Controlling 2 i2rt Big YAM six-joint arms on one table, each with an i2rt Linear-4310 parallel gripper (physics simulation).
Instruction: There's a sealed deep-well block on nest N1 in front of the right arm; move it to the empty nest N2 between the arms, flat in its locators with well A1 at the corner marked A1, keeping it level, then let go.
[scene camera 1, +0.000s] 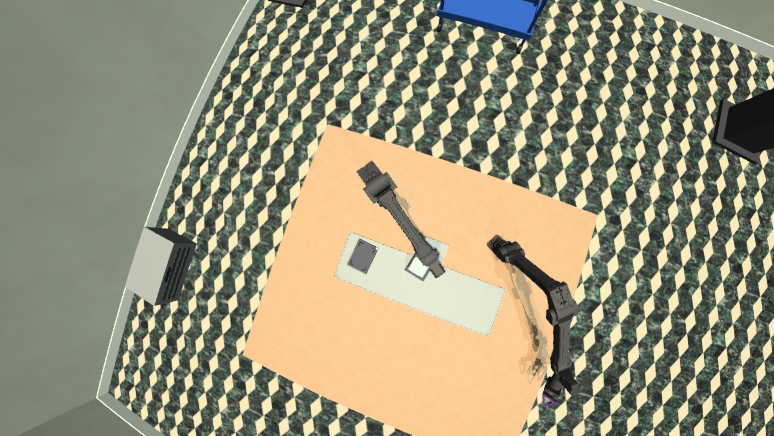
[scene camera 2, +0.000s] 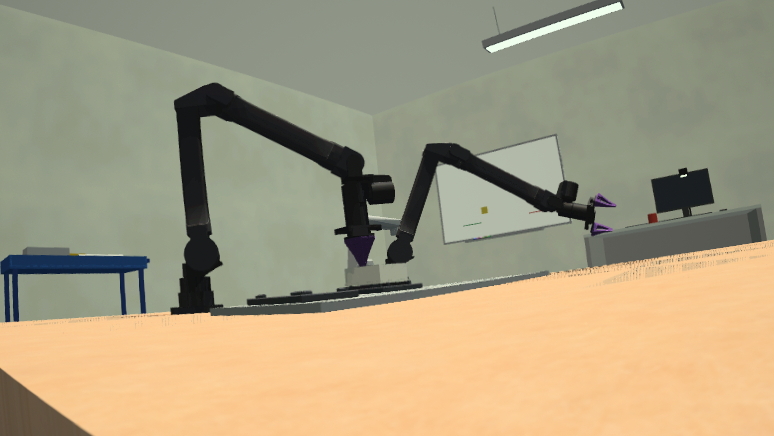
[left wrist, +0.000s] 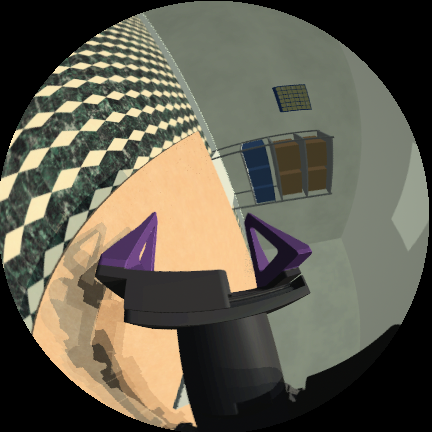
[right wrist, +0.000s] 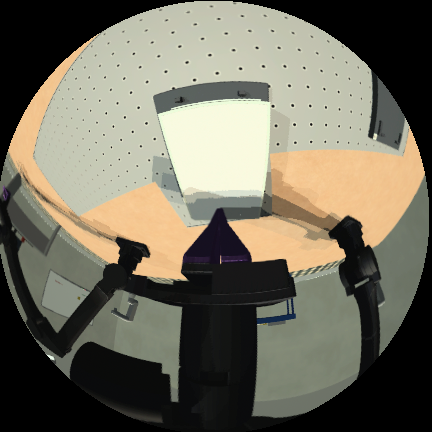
The left gripper (scene camera 2: 614, 218) is open, holding nothing. The right gripper (scene camera 2: 363, 267) is shut and touches a pale block (scene camera 2: 381, 273). Also in view: a dark nest plate (right wrist: 163, 101) and a grey perforated plate (scene camera 1: 455, 297).
The pale block is seen too in the right wrist view (right wrist: 218, 148). The left gripper is seen too in the left wrist view (left wrist: 202, 216). The right gripper is seen too in the right wrist view (right wrist: 219, 211). The left wrist view does not show the pale block, which is hidden by the left gripper.
